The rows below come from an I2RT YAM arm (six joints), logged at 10 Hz.
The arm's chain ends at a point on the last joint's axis. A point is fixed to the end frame.
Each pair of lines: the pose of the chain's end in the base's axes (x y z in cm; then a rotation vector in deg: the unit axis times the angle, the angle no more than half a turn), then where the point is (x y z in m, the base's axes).
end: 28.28 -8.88 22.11 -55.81 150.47 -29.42
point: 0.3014 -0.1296 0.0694
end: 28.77 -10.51 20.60 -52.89 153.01 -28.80
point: 0.3016 -0.1450 0.0536
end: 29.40 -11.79 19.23 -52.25 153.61 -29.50
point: 0.3068 -0.1592 0.0401
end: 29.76 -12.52 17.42 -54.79 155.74 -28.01
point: 0.3031 -0.1658 0.0214
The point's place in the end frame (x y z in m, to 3 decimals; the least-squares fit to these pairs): 0.036 0.025 0.152
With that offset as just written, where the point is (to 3 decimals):
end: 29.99 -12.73 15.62 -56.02 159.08 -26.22
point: 0.296 -0.167 0.003
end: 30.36 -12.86 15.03 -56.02 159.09 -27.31
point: 0.300 -0.170 -0.002
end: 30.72 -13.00 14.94 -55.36 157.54 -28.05
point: 0.308 -0.172 -0.003
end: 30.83 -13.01 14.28 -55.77 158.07 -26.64
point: 0.307 -0.170 -0.010
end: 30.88 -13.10 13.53 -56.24 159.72 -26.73
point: 0.303 -0.172 -0.017
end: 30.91 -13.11 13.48 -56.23 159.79 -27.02
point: 0.303 -0.172 -0.018
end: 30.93 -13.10 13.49 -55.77 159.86 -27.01
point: 0.303 -0.172 -0.018
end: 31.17 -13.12 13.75 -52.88 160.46 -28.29
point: 0.306 -0.174 -0.015
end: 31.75 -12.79 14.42 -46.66 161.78 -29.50
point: 0.312 -0.170 -0.008
